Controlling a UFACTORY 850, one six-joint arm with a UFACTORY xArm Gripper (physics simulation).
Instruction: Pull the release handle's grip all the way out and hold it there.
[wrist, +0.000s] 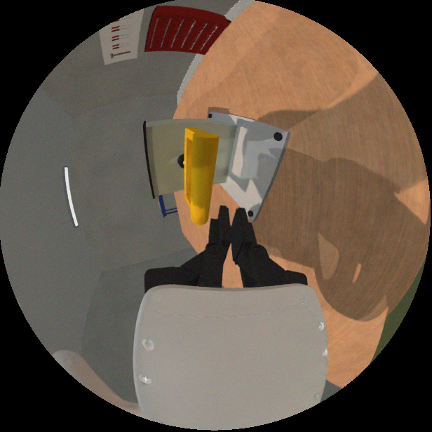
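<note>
The yellow grip (202, 172) of the release handle stands in front of a pale upright panel (165, 145), near the middle of the wrist view. A dark round collar (181, 161) on the panel shows partly behind the grip's left edge; the rod between them is mostly hidden. A grey metal base plate (267, 162) with dark bolts joins the panel at the right. My gripper (228, 218) is shut with nothing between its fingers. Its tips are just right of the grip's lower end, apart from it in the view.
The assembly is on a wooden table (300, 65). A red slotted panel (182, 30) and a white printed sheet (121, 37) are at the upper left. A small blue item (162, 206) shows below the pale panel. Grey wall or floor lies to the left.
</note>
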